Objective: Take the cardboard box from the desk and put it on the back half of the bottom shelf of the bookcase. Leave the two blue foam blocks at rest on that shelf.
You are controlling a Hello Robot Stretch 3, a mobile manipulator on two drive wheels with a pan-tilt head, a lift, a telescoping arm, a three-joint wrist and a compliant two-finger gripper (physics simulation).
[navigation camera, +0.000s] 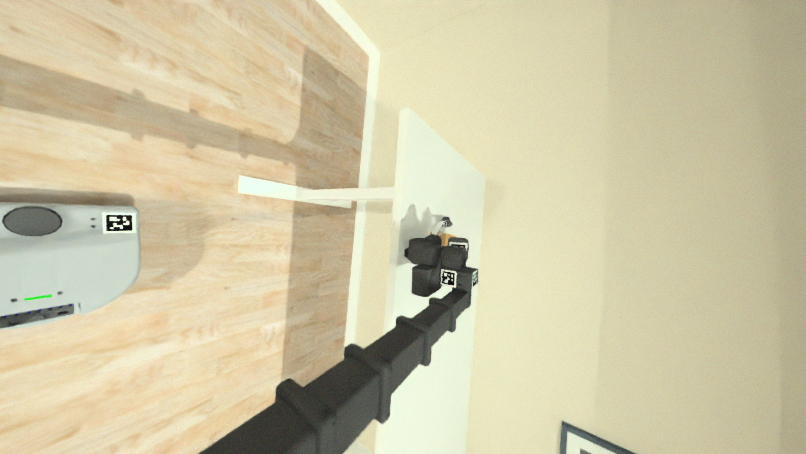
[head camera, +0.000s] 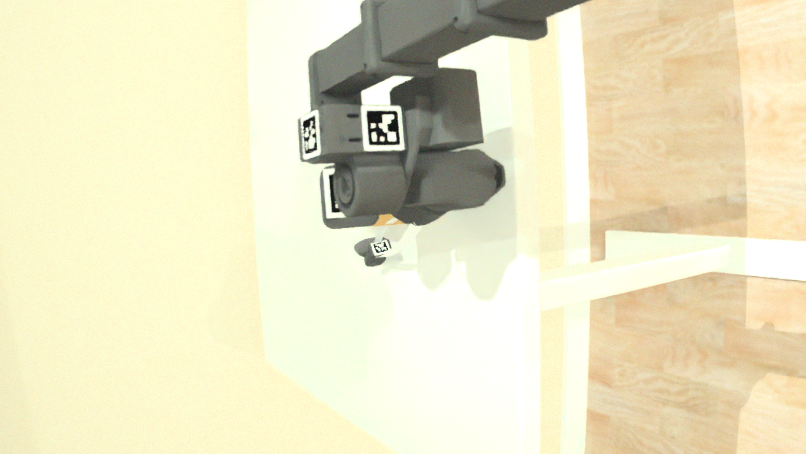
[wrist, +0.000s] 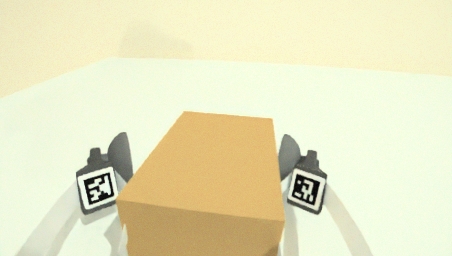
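Where they show: robot's base, origin of its link: (navigation camera: 35, 219).
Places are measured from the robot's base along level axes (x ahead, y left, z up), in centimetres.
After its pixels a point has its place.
Observation:
The orange-brown cardboard box (head camera: 386, 219) {y -61.8, x 0.5, z 98.7 cm} (navigation camera: 445, 239) {y -61.8, x -0.7, z 100.0 cm} (wrist: 215, 165) {y -64.2, x -2.5, z 100.1 cm} is at the white desk top (head camera: 315, 304) {y -93.2, x 12.4, z 95.1 cm} (navigation camera: 437, 160) {y -64.6, x 22.3, z 95.1 cm} (wrist: 370, 105) {y -87.9, x -26.5, z 95.0 cm}. My gripper (wrist: 206, 152) {y -70.9, x -2.0, z 96.7 cm} is shut on the box, with one finger pad against each long side near its middle. The box's near end faces the wrist camera. In the head and navigation views the wrist covers most of the box and one finger. The box's underside is hidden, so I cannot tell whether it touches the desk. The bookcase and the two blue foam blocks do not show in these views.
The wall (head camera: 124, 225) {y -127.9, x -2.3, z 119.5 cm} (navigation camera: 564, 197) {y -129.4, x 16.3, z 128.8 cm} (wrist: 250, 30) {y -127.0, x -12.8, z 103.0 cm} stands behind the desk. The arm (navigation camera: 360, 366) {y -17.0, x -8.3, z 110.6 cm} reaches over the desk. A white desk leg (head camera: 637, 273) {y -80.7, x 14.3, z 36.9 cm} (navigation camera: 338, 194) {y -80.6, x 14.4, z 33.5 cm} stands below its front edge. My base (navigation camera: 67, 248) {y -4.3, x -6.9, z 16.0 cm} is on the wooden floor (navigation camera: 225, 270) {y -44.5, x -23.4, z 0.1 cm}.

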